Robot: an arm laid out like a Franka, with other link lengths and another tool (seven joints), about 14 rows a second.
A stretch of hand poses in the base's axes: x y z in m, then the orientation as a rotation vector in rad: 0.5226, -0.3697, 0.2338, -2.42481, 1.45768, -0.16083; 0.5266, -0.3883, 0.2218, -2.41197, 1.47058, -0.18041; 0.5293, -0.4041, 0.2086, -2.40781, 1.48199, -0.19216; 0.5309, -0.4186, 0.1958, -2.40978, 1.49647, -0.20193; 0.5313, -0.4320, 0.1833, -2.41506, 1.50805, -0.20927; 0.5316, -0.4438, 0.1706, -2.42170, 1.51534, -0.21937; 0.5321, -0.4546, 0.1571, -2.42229, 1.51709, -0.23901; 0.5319, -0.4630, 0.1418, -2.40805, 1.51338, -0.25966; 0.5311, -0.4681, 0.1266, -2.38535, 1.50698, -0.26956; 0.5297, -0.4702, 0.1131, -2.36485, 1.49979, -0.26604
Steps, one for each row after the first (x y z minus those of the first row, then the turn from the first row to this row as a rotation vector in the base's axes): 0.0040, -0.0186, -0.0120, -0.00269, -0.01211, -0.01411; 0.0067, -0.0344, -0.0252, -0.00839, -0.01651, -0.02372; 0.0083, -0.0489, -0.0380, -0.01907, -0.01602, -0.03302; 0.0087, -0.0623, -0.0505, -0.03023, -0.01372, -0.03919; 0.0090, -0.0741, -0.0632, -0.04199, -0.01382, -0.04260; 0.0095, -0.0849, -0.0767, -0.05116, -0.02369, -0.04562; 0.0093, -0.0933, -0.0920, -0.04783, -0.04249, -0.05019; 0.0085, -0.0984, -0.1072, -0.03283, -0.06015, -0.05472; 0.0071, -0.1005, -0.1207, -0.01349, -0.06983, -0.05663
